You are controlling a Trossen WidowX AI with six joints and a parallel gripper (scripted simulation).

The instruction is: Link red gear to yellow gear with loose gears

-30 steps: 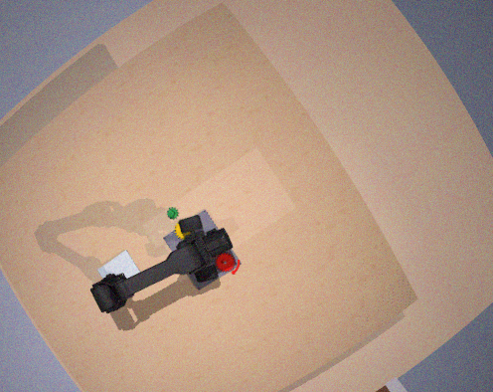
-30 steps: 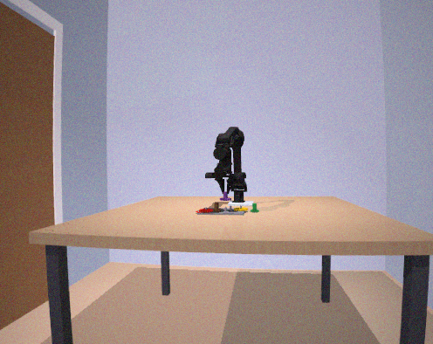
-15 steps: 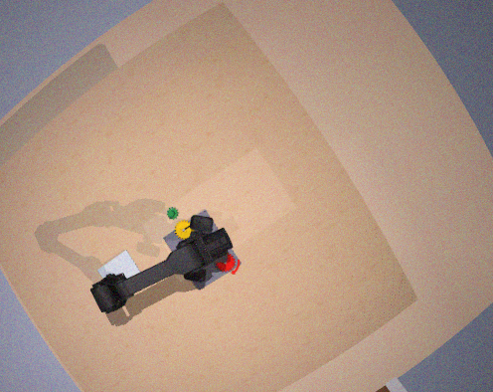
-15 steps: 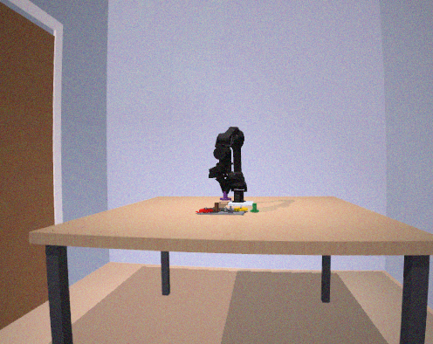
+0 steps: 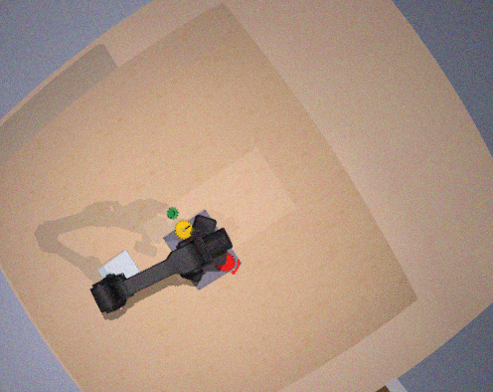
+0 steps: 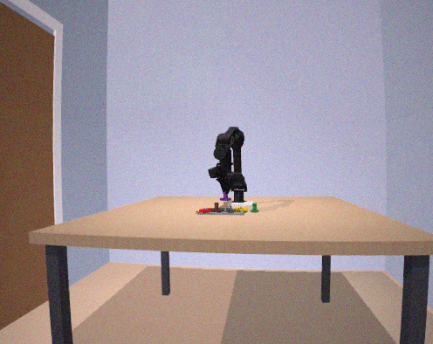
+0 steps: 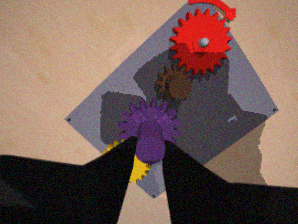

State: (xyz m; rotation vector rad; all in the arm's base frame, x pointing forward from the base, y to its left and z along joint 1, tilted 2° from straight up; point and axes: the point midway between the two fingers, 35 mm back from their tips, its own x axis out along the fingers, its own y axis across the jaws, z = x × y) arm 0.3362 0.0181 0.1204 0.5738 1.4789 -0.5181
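My gripper tip is now 60 mm above the brown gear, 40 mm to the left of it and 10 mm short of it. From my gripper tip the other things lie so: red gear 90 mm to the right, 70 mm below, 40 mm ahead; yellow gear 70 mm below, 60 mm to the left, 40 mm behind; purple gear 10 mm below.
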